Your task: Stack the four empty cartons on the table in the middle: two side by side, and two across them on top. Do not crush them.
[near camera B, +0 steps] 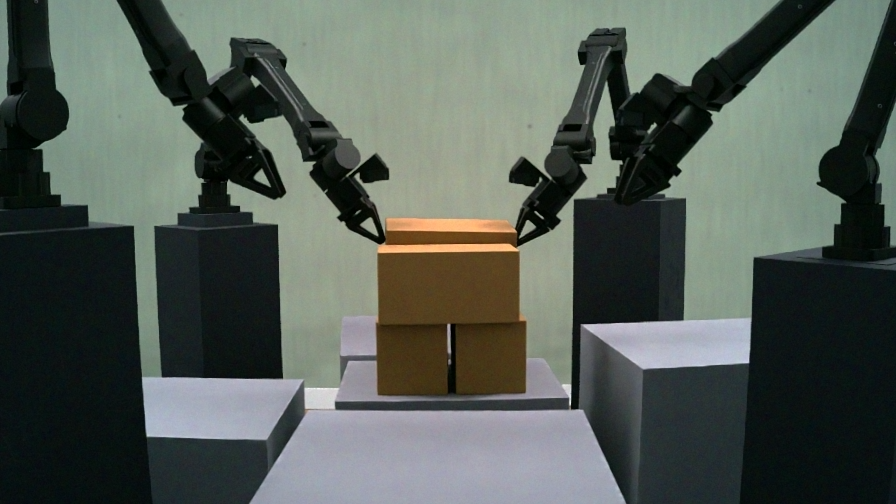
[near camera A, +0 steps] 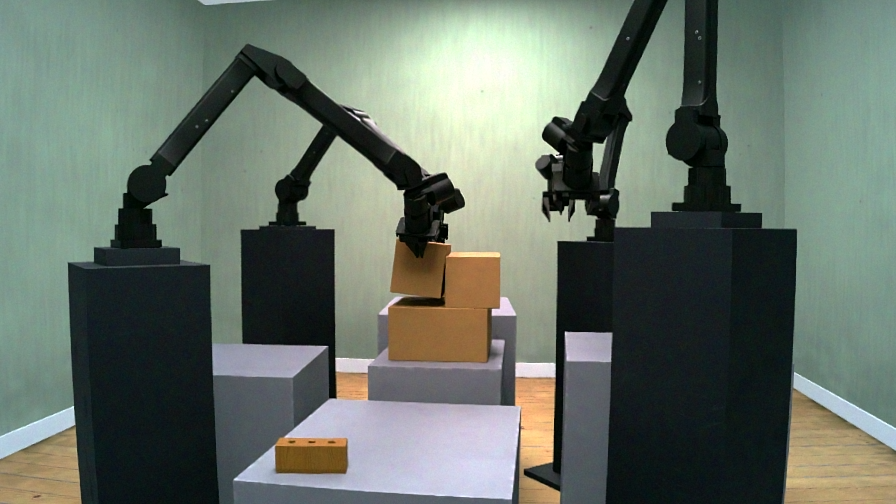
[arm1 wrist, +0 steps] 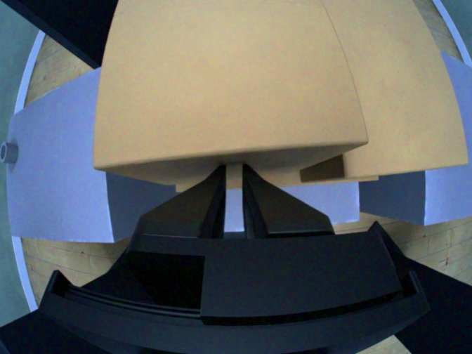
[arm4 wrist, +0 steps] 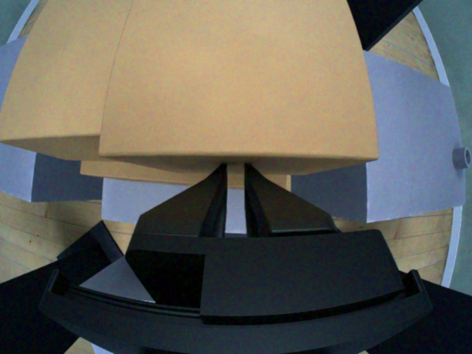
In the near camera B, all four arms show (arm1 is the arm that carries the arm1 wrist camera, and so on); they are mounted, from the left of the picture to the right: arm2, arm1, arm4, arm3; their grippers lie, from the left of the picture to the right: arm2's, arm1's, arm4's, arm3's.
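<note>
Two cartons lie side by side on the middle table [near camera A: 432,383] [near camera B: 545,387]; in near camera B, a left one [near camera B: 411,358] and a right one [near camera B: 490,358]. One carton [arm1 wrist: 405,95] [arm4 wrist: 65,85] [near camera A: 473,280] [near camera B: 448,285] lies level across them. Another carton [arm1 wrist: 230,80] [arm4 wrist: 240,80] [near camera A: 418,269] [near camera B: 449,233] is tilted beside it, its top close to it, above the lower cartons. Arm1's gripper [arm1 wrist: 234,167] [near camera B: 382,241] and arm4's gripper [arm4 wrist: 235,166] [near camera B: 518,243] are shut, their tips against its opposite ends. Arm2's gripper [near camera B: 280,194] and arm3's gripper [near camera B: 620,200] hang aside, fingers seen side-on.
Near camera A shows a gripper [near camera A: 558,216] with parted fingers at the right. A drilled wooden block [near camera A: 311,455] stands on the front table [near camera A: 432,451] [near camera B: 438,457]. Side tables [near camera B: 219,407] [near camera B: 682,344] and dark arm pedestals [near camera A: 140,376] [near camera B: 820,376] flank the middle.
</note>
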